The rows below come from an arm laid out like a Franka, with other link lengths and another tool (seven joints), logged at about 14 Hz.
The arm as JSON. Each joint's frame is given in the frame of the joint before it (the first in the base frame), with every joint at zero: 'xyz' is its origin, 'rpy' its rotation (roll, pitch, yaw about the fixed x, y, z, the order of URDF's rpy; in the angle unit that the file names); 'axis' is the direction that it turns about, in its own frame. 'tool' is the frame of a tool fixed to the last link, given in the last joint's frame.
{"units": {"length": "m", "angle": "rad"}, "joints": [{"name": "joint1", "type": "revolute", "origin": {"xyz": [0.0, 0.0, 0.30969], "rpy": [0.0, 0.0, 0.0]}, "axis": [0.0, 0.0, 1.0]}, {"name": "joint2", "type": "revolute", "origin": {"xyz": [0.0, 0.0, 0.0], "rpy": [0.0, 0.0, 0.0]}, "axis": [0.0, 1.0, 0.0]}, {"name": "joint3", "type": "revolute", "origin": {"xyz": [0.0, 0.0, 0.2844], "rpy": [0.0, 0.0, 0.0]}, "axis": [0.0, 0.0, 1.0]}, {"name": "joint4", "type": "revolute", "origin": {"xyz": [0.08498, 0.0, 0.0], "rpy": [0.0, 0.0, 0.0]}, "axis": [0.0, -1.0, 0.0]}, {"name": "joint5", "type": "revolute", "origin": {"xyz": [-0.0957, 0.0, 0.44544], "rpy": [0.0, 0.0, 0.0]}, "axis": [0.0, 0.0, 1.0]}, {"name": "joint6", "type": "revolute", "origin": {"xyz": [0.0, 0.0, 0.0], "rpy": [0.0, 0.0, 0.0]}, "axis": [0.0, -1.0, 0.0]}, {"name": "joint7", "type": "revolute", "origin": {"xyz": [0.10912, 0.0, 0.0], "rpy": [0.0, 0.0, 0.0]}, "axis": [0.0, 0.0, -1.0]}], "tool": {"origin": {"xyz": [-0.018, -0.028, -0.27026], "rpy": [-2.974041, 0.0, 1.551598]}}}
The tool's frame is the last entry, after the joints.
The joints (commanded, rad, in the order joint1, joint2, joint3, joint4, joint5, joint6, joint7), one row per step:
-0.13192 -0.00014 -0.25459 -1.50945 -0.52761 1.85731 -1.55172
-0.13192 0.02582 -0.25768 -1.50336 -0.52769 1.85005 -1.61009
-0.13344 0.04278 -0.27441 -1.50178 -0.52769 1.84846 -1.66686
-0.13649 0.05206 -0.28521 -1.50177 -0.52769 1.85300 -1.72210
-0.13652 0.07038 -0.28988 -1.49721 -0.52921 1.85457 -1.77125
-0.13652 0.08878 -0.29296 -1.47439 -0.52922 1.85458 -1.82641
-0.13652 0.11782 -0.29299 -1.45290 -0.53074 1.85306 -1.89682
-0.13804 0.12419 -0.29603 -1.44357 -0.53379 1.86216 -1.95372
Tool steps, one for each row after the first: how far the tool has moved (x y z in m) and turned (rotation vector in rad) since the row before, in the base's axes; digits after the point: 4 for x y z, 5 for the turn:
0.0048 -0.0019 -0.0158 -0.00311 0.05923 0.04068
-0.0026 -0.0111 -0.0114 -0.00345 0.04909 0.02730
-0.0014 -0.0079 -0.0061 -0.00482 0.03730 0.03364
0.0034 -0.0028 -0.0098 -0.00452 0.04162 0.03635
0.0054 -0.0017 0.0015 -0.01012 0.02933 0.04241
0.0083 0.0001 -0.0075 -0.00923 0.05204 0.05692
0.0031 -0.0023 0.0029 -0.01208 0.02569 0.04657

